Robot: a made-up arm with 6 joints.
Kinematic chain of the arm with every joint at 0, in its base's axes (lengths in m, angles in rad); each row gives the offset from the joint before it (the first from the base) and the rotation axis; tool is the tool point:
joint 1: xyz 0 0 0.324 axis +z
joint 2: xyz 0 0 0 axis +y
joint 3: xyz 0 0 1.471 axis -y
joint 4: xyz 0 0 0 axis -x
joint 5: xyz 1.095 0 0 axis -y
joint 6: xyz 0 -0.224 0 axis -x
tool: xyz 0 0 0
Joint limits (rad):
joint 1: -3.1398..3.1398
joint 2: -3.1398..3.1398
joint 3: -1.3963..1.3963
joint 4: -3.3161..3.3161
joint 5: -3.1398..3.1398
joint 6: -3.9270..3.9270
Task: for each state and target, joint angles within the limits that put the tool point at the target. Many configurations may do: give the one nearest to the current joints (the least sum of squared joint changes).
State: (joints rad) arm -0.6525 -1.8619 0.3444 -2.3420 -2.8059 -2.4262
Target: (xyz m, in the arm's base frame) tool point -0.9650 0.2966 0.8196
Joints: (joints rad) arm -0.1774 -1.9581 -0.5470 -2.1447 -2.8059 -2.4262
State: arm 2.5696 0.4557 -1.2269 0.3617 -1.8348 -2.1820
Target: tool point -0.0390 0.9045 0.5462
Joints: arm 1.8490 0.4839 -0.9762 0.3440 -1.8348 -2.1820
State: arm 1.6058 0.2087 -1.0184 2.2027 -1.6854 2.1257
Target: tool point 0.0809 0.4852 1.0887
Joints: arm 1.2021 -0.2946 -1.0916 2.0305 -1.6854 2.1257
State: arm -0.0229 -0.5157 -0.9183 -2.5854 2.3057 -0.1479
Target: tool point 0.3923 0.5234 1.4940
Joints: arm 0.6037 -0.3136 -0.4486 -2.7635 2.3057 -0.1479
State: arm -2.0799 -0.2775 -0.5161 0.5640 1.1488 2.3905
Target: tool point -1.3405 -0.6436 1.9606
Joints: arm -2.5752 0.2718 0.3464 0.6655 1.1488 2.3905
